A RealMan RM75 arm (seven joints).
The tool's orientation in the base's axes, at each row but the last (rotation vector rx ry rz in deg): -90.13 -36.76 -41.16; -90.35 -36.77 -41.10; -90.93 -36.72 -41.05; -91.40 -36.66 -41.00; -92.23 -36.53 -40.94; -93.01 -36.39 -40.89
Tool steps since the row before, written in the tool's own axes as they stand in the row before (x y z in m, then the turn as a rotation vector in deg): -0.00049 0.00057 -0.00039 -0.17 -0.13 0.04; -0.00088 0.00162 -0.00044 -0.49 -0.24 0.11; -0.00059 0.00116 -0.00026 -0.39 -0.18 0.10; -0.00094 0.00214 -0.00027 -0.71 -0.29 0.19; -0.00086 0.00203 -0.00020 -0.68 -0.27 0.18; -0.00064 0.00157 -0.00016 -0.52 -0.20 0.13
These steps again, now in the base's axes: 0.00007 -0.00045 -0.00071 -0.21 0.05 -0.05; 0.00060 -0.00063 -0.00168 -0.49 0.14 -0.22; 0.00046 -0.00041 -0.00118 -0.38 0.12 -0.19; 0.00095 -0.00057 -0.00207 -0.67 0.22 -0.36; 0.00092 -0.00051 -0.00195 -0.63 0.21 -0.35; 0.00072 -0.00042 -0.00148 -0.48 0.15 -0.27
